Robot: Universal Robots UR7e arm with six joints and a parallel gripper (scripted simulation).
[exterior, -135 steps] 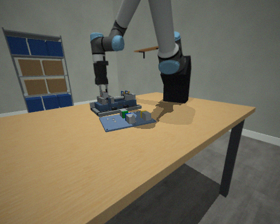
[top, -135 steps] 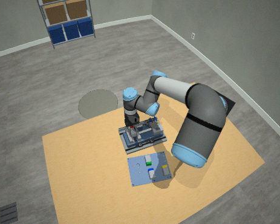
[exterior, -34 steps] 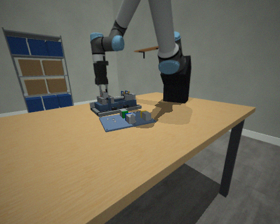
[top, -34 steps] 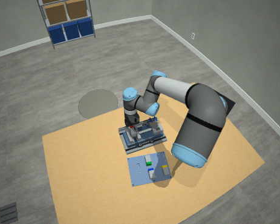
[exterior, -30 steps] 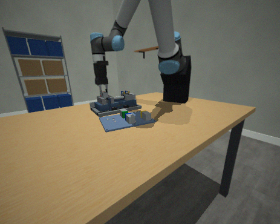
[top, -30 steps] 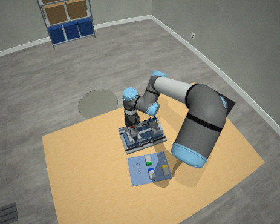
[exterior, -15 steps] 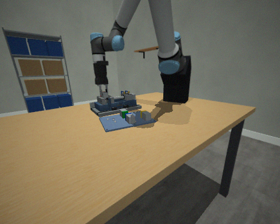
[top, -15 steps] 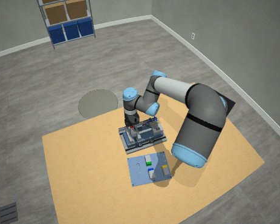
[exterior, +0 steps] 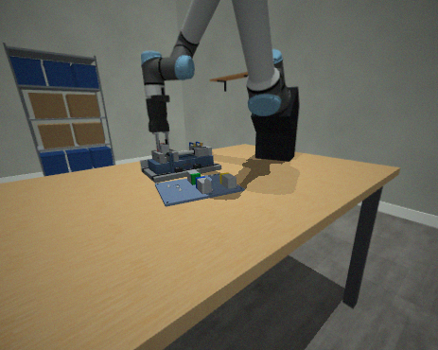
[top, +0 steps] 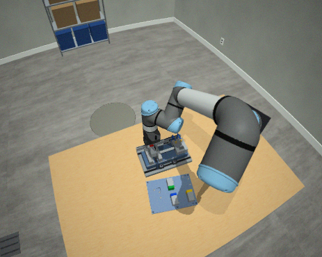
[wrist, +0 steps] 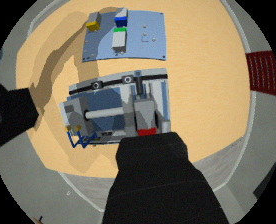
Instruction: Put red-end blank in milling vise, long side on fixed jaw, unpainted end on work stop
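The red-ended blank is 2 cm below my hand. From my hand the other things lie so: green-ended blank 8 cm behind, 18 cm to the left, 10 cm below; milling vise 7 cm behind, 1 cm to the right, 9 cm below; plate 8 cm behind, 22 cm to the left, 12 cm below.
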